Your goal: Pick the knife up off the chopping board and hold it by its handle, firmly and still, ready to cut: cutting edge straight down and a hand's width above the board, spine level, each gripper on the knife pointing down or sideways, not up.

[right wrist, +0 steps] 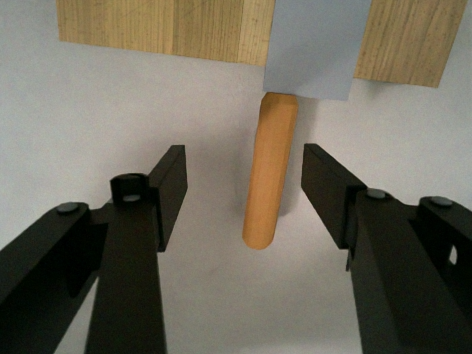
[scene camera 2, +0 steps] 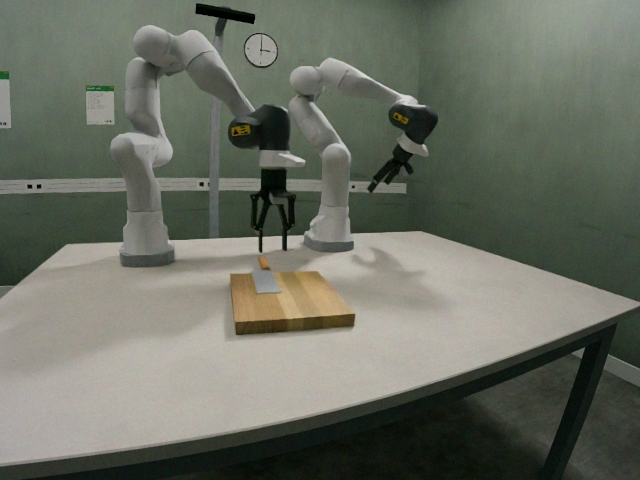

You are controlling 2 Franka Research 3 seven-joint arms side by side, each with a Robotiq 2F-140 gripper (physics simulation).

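The knife (scene camera 2: 266, 281) (right wrist: 315, 47) lies flat, its broad grey blade on the chopping board (scene camera 2: 315, 299) (right wrist: 125, 25). Its orange-brown wooden handle (scene camera 2: 264, 262) (right wrist: 270, 170) juts out past the board's back edge, over the table. My right gripper (scene camera 2: 272, 250) (right wrist: 244, 166) is open, points straight down and is above the handle, not touching it. In the right wrist view the handle shows between the two fingers, a little nearer the finger at the right of the picture. My left gripper (scene camera 2: 391, 186) is high above the table at the right, tilted down to the left, open and empty, well away from the knife.
The board rests on the large pale table (scene camera 2: 155, 361). Both arm bases (scene camera 2: 147, 248) (scene camera 2: 329, 237) stand near its back edge. A grey pole (scene camera 2: 214, 155) with a black bar on top stands behind the table, in front of the green wall.
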